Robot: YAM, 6 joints.
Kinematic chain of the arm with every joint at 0, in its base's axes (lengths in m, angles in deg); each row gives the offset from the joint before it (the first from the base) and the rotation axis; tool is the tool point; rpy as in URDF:
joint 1: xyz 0 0 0.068 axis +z
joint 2: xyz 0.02 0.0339 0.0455 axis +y
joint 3: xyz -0.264 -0.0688 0 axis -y
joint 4: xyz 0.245 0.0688 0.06 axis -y
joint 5: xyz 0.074 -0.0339 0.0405 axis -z
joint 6: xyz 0.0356 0 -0.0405 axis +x
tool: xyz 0 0 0 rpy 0 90 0
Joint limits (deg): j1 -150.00..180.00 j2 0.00..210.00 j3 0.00..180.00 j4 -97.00..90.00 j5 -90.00..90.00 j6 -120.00..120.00
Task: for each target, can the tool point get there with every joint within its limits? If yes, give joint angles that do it. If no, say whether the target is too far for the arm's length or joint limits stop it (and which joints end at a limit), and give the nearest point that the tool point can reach.
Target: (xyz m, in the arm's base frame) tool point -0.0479 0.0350 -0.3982
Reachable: no: joint limits stop it (at a limit: joint 2) | nearest point -0.0704 0.0514 -0.3423 | short by 0.062 m
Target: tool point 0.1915 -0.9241 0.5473
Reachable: no: too far | nearest point 0.1190 -0.5743 0.3795 | short by 0.395 m
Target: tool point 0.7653 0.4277 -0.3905
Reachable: no: too far | nearest point 0.4888 0.2732 -0.2029 | short by 0.368 m
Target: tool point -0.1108 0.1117 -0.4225
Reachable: no: joint limits stop it (at a limit: joint 2) | nearest point -0.1189 0.1199 -0.3714 | short by 0.052 m
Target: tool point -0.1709 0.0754 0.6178
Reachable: yes | joints 145.71 76.64 114.57 -1.98 -73.02 51.08
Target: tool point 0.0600 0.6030 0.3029
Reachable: yes | joints 84.49 152.15 153.96 -2.67 3.01 85.75
